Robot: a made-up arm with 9 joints. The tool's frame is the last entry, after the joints. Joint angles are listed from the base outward.
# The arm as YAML. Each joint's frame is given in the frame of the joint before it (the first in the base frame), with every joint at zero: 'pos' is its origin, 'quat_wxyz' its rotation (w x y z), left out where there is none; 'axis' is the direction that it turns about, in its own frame. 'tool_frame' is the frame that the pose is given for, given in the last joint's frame.
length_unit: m
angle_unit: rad
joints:
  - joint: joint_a
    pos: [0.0, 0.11, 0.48]
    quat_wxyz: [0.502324, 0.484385, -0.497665, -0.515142]
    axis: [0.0, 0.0, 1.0]
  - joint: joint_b
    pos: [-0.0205, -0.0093, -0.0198]
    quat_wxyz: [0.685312, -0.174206, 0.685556, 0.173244]
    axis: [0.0, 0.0, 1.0]
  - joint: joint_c
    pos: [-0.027, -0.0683, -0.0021]
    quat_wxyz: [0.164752, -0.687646, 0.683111, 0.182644]
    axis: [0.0, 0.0, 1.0]
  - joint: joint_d
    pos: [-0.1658, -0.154, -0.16]
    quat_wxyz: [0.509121, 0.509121, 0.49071, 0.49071]
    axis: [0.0, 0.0, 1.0]
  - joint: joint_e
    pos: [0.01, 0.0, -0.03]
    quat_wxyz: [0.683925, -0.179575, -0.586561, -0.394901]
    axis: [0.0, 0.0, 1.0]
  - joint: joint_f
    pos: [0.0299, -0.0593, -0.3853]
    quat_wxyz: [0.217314, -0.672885, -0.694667, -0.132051]
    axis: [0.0, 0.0, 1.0]
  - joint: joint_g
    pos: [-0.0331, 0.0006, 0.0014]
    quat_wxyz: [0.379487, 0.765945, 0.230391, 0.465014]
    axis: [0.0, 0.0, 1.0]
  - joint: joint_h
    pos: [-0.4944, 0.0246, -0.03]
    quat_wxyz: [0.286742, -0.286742, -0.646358, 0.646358]
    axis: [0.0, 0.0, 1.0]
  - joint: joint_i
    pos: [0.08, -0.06, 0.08]
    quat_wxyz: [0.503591, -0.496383, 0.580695, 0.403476]
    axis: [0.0, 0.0, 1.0]
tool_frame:
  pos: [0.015, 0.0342, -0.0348]
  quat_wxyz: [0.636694, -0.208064, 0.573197, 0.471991]
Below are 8 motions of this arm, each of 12 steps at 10 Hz.
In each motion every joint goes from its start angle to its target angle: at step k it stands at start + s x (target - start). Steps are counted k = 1, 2, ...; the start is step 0. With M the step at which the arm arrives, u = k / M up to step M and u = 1 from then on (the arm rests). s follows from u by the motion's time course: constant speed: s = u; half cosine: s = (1 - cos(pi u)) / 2; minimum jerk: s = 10 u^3 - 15 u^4 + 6 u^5.
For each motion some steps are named. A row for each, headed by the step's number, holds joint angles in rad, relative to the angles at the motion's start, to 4 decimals.
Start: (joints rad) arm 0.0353 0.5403 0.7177 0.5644 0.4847 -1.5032 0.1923 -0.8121 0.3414
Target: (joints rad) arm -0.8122 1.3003 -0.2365 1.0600 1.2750 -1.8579 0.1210 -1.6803 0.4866
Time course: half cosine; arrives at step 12
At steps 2, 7, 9, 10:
2: -0.0568 0.0509 -0.0639 0.0332 0.0529 -0.0238 -0.0048 -0.0582 0.0097
7: -0.5334 0.4784 -0.6006 0.3119 0.4974 -0.2233 -0.0449 -0.5465 0.0914
9: -0.7234 0.6487 -0.8145 0.4230 0.6746 -0.3028 -0.0609 -0.7411 0.1239
10: -0.7907 0.7091 -0.8903 0.4624 0.7374 -0.3309 -0.0665 -0.8100 0.1355

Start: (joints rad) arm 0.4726 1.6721 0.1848 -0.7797 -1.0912 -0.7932 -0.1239 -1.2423 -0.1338
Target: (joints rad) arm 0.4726 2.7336 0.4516 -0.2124 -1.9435 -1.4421 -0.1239 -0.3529 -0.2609
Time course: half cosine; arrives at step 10
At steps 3, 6, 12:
3: 0.0000 0.2188 0.0550 0.1169 -0.1757 -0.1337 0.0000 0.1833 -0.0262
6: 0.0000 0.6948 0.1746 0.3713 -0.5578 -0.4247 0.0000 0.5821 -0.0832
12: 0.0000 1.0615 0.2668 0.5673 -0.8523 -0.6489 0.0000 0.8894 -0.1271

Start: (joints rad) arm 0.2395 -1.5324 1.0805 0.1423 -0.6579 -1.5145 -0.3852 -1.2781 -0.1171
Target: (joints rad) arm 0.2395 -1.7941 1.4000 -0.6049 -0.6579 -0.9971 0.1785 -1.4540 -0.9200
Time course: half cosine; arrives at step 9
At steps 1, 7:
1: 0.0000 -0.0079 0.0096 -0.0225 0.0000 0.0156 0.0170 -0.0053 -0.0242
7: 0.0000 -0.2311 0.2821 -0.6598 0.0000 0.4569 0.4978 -0.1553 -0.7090

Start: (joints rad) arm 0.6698 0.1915 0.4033 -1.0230 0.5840 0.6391 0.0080 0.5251 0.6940
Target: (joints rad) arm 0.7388 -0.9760 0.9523 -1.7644 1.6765 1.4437 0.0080 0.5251 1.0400
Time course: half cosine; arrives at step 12
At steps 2, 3, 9, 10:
2: 0.0046 -0.0782 0.0368 -0.0497 0.0732 0.0539 0.0000 0.0000 0.0232
3: 0.0101 -0.1710 0.0804 -0.1086 0.1600 0.1178 0.0000 0.0000 0.0507
9: 0.0589 -0.9965 0.4686 -0.6328 0.9325 0.6868 0.0000 0.0000 0.2953
10: 0.0644 -1.0893 0.5122 -0.6917 1.0193 0.7507 0.0000 0.0000 0.3228

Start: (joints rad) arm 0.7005 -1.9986 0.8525 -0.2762 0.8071 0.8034 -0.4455 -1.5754 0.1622
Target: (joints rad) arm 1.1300 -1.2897 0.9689 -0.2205 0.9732 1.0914 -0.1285 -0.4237 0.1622
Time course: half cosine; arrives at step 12
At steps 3, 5, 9, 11, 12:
3: 0.0629 0.1038 0.0170 0.0082 0.0243 0.0422 0.0464 0.1687 0.0000
5: 0.1592 0.2627 0.0431 0.0206 0.0616 0.1067 0.1175 0.4268 0.0000
9: 0.3666 0.6051 0.0994 0.0475 0.1418 0.2458 0.2706 0.9830 0.0000
11: 0.4222 0.6968 0.1144 0.0548 0.1633 0.2831 0.3116 1.1321 0.0000
12: 0.4295 0.7089 0.1164 0.0557 0.1661 0.2880 0.3170 1.1517 0.0000

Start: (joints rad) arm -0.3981 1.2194 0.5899 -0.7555 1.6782 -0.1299 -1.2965 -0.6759 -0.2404
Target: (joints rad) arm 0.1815 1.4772 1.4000 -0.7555 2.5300 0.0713 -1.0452 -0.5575 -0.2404
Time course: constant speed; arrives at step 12
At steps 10, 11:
10: 0.4830 0.2148 0.6751 0.0000 0.7098 0.1677 0.2094 0.0987 0.0000
11: 0.5313 0.2363 0.7426 0.0000 0.7808 0.1844 0.2304 0.1085 0.0000

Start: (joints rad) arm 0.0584 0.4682 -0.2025 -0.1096 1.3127 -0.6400 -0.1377 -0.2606 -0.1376
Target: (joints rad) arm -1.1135 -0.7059 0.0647 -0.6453 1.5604 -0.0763 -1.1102 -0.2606 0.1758
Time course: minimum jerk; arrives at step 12
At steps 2, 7, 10, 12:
2: -0.0416 -0.0417 0.0095 -0.0190 0.0088 0.0200 -0.0345 0.0000 0.0111
7: -0.7657 -0.7671 0.1746 -0.3500 0.1618 0.3683 -0.6354 0.0000 0.2048
10: -1.1303 -1.1324 0.2577 -0.5167 0.2389 0.5437 -0.9380 0.0000 0.3023
12: -1.1719 -1.1741 0.2672 -0.5357 0.2477 0.5637 -0.9725 0.0000 0.3134

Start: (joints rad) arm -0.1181 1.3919 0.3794 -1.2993 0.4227 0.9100 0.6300 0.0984 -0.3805
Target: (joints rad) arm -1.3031 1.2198 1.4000 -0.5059 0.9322 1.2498 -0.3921 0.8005 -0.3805
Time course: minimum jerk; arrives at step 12
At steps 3, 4, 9, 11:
3: -0.1227 -0.0178 0.1056 0.0821 0.0527 0.0352 -0.1058 0.0727 0.0000
4: -0.2487 -0.0361 0.2142 0.1665 0.1069 0.0713 -0.2145 0.1474 0.0000
9: -1.0623 -0.1543 0.9150 0.7113 0.4568 0.3046 -0.9163 0.6294 0.0000
11: -1.1790 -0.1712 1.0154 0.7894 0.5069 0.3381 -1.0169 0.6985 0.0000

